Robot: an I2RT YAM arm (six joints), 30 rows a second.
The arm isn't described. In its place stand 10 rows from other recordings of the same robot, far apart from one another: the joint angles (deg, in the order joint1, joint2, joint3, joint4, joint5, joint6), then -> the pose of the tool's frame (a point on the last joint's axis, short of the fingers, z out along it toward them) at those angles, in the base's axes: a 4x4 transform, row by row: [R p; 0 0 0 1], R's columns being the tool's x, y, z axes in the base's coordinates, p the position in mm.
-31.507, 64.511, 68.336, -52.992, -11.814, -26.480 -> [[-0.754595 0.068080 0.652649 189.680], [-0.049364 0.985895 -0.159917 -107.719], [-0.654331 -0.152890 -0.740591 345.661], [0 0 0 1]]
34.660, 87.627, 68.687, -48.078, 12.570, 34.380 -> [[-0.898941 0.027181 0.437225 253.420], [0.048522 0.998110 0.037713 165.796], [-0.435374 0.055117 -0.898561 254.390], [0 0 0 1]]
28.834, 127.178, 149.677, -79.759, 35.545, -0.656 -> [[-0.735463 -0.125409 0.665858 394.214], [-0.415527 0.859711 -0.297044 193.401], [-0.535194 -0.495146 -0.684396 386.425], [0 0 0 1]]
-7.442, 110.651, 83.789, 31.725, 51.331, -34.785 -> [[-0.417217 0.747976 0.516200 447.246], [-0.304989 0.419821 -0.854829 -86.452], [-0.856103 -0.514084 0.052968 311.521], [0 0 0 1]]
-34.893, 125.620, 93.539, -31.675, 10.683, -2.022 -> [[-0.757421 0.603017 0.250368 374.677], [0.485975 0.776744 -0.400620 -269.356], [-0.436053 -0.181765 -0.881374 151.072], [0 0 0 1]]
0.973, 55.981, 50.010, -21.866, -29.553, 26.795 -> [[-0.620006 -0.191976 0.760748 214.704], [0.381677 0.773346 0.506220 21.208], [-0.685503 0.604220 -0.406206 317.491], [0 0 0 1]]
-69.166, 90.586, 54.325, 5.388, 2.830, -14.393 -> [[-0.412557 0.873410 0.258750 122.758], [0.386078 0.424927 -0.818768 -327.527], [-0.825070 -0.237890 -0.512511 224.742], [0 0 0 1]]
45.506, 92.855, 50.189, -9.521, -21.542, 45.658 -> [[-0.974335 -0.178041 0.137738 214.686], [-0.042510 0.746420 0.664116 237.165], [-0.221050 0.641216 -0.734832 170.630], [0 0 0 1]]
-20.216, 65.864, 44.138, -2.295, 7.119, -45.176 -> [[-0.587830 0.045660 0.807695 244.065], [-0.533545 0.728603 -0.429496 -94.577], [-0.608100 -0.683412 -0.403933 274.966], [0 0 0 1]]
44.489, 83.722, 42.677, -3.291, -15.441, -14.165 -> [[-0.284856 -0.908667 0.305256 202.222], [-0.610472 0.417487 0.673074 211.934], [-0.739041 0.005379 -0.673639 184.593], [0 0 0 1]]
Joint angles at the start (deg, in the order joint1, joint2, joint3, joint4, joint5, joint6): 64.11, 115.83, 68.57, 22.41, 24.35, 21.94
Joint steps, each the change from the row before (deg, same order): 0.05, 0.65, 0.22, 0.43, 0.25, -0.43; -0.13, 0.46, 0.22, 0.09, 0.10, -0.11; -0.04, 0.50, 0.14, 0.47, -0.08, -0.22; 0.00, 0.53, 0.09, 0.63, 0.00, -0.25; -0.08, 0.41, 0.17, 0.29, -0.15, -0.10; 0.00, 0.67, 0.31, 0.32, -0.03, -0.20; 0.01, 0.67, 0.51, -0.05, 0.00, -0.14; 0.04, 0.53, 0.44, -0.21, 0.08, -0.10; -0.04, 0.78, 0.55, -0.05, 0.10, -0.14; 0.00, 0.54, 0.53, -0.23, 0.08, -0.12; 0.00, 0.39, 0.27, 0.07, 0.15, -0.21; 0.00, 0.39, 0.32, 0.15, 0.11, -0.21; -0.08, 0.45, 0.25, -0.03, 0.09, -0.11; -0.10, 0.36, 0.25, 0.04, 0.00, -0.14; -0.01, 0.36, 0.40, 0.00, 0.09, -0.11; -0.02, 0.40, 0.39, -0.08, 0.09, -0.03
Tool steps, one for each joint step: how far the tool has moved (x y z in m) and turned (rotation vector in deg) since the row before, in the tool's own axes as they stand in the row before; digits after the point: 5 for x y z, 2 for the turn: 0.00229, 0.00050, 0.00231, 0.19, -0.08, -0.45; 0.00124, -0.00068, 0.00216, 0.26, 0.07, -0.12; 0.00158, 0.00004, 0.00198, -0.07, -0.07, -0.16; 0.00188, 0.00021, 0.00192, -0.06, -0.16, -0.17; 0.00108, -0.00017, 0.00178, -0.08, 0.00, -0.05; 0.00215, 0.00044, 0.00253, -0.02, 0.04, -0.22; 0.00170, 0.00074, 0.00265, 0.06, 0.18, -0.23; 0.00151, 0.00073, 0.00202, 0.13, 0.23, -0.24; 0.00211, 0.00034, 0.00321, 0.22, 0.20, -0.24; 0.00103, 0.00066, 0.00224, 0.15, 0.18, -0.22; 0.00096, 0.00030, 0.00154, 0.16, -0.01, -0.23; 0.00056, 0.00050, 0.00157, 0.08, -0.11, -0.18; 0.00151, -0.00038, 0.00197, 0.23, 0.16, -0.18; 0.00075, -0.00035, 0.00173, 0.11, 0.05, -0.13; 0.00016, 0.00056, 0.00155, 0.08, -0.07, -0.09; 0.00062, 0.00038, 0.00171, 0.13, 0.04, -0.06
